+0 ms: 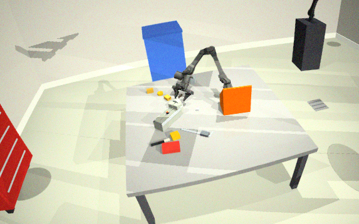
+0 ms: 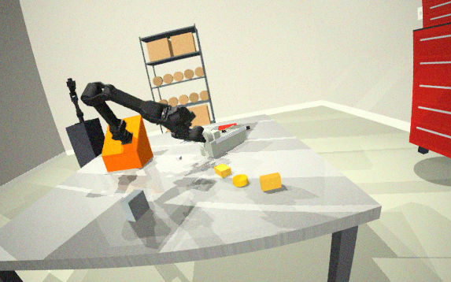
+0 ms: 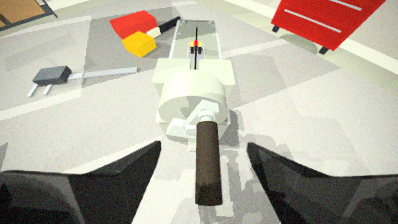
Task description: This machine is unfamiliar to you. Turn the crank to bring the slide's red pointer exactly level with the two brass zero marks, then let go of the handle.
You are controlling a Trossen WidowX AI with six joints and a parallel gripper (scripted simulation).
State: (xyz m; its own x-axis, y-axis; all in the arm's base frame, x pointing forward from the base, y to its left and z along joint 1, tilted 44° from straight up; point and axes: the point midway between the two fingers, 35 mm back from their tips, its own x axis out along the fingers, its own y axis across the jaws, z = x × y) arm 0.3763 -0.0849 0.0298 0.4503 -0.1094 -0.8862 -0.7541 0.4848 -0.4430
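Now: the dark brown crank handle 10 mm behind my gripper tip, 10 mm to the right of it and 30 mm above it. Also, from my gripper tip: yellow block: 60 mm ahead, 330 mm to the left, 80 mm below; grey cube: 160 mm behind, 390 mm to the right, 60 mm below; red pointer: 100 mm ahead, 140 mm to the left, 10 mm below.
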